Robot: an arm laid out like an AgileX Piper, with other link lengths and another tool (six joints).
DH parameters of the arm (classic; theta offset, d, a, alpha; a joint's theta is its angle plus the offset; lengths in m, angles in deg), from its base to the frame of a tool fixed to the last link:
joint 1: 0 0.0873 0 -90
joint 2: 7.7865 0 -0.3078 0
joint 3: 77.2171 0 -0.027 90
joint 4: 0 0.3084 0 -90
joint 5: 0 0 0 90
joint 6: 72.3 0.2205 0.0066 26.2
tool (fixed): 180 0.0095 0 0
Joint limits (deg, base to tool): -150..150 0..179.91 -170..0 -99.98..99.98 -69.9..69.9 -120..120
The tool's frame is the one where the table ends.
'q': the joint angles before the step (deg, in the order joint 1, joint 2, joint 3, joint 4, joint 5, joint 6). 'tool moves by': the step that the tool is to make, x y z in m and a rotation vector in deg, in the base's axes. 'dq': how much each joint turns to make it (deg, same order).
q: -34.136, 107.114, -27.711, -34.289, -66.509, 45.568
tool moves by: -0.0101, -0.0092, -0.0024, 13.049, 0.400, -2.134
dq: -3.496, -0.005, 0.304, -4.163, 0.059, 14.033
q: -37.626, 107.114, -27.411, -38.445, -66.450, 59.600
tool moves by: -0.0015, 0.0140, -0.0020, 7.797, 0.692, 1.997
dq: -0.120, 0.001, 0.102, -4.036, 0.005, 8.755
